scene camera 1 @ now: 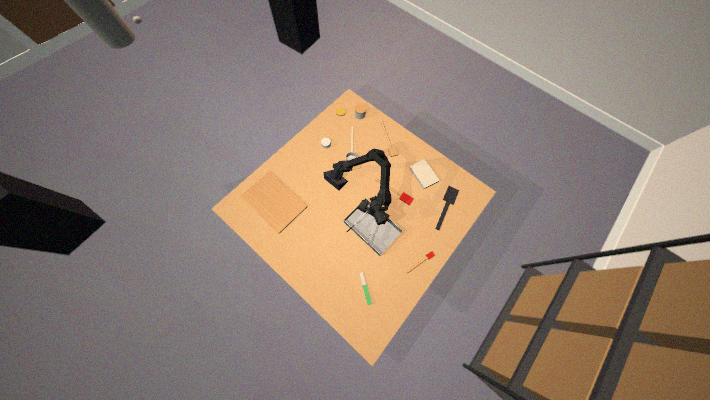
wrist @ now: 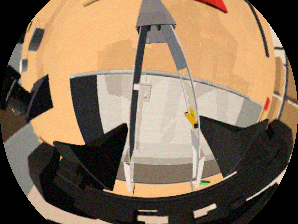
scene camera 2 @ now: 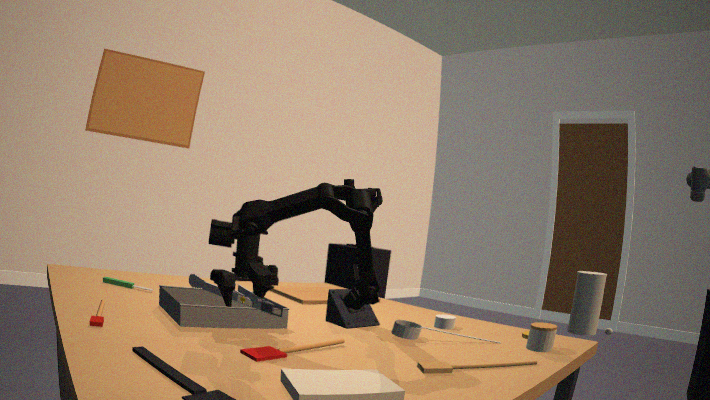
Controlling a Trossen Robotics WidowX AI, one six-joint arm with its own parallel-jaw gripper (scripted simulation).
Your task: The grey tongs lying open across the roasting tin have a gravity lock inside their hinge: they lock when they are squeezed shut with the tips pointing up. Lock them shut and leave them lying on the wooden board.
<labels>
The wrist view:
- my gripper: 163,123
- grey roasting tin: 163,150
</labels>
